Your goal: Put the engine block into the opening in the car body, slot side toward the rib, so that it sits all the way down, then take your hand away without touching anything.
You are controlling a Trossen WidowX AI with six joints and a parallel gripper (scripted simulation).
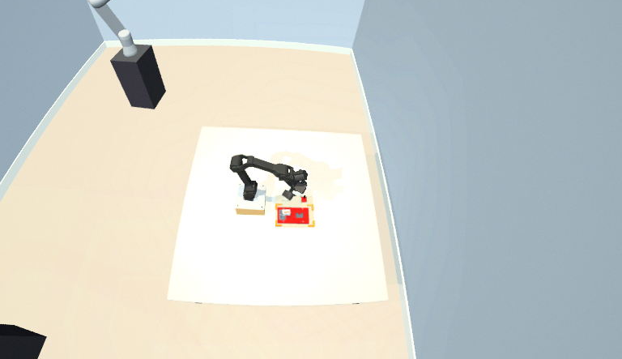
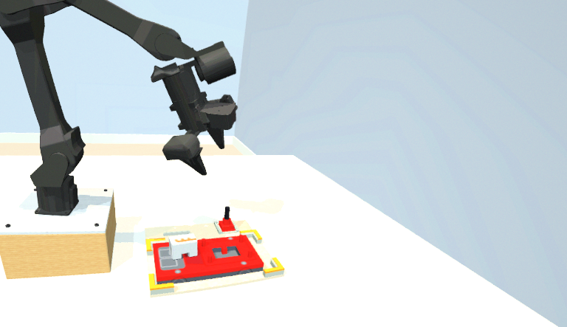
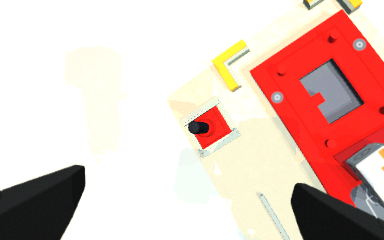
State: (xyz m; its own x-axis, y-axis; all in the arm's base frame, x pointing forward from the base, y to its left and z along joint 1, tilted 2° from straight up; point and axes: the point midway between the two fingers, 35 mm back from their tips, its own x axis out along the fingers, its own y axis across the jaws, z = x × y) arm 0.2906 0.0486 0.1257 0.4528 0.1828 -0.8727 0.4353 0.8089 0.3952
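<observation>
My gripper tip is now 60 mm past the engine block, 110 mm to the left of it and 140 mm above it.
</observation>
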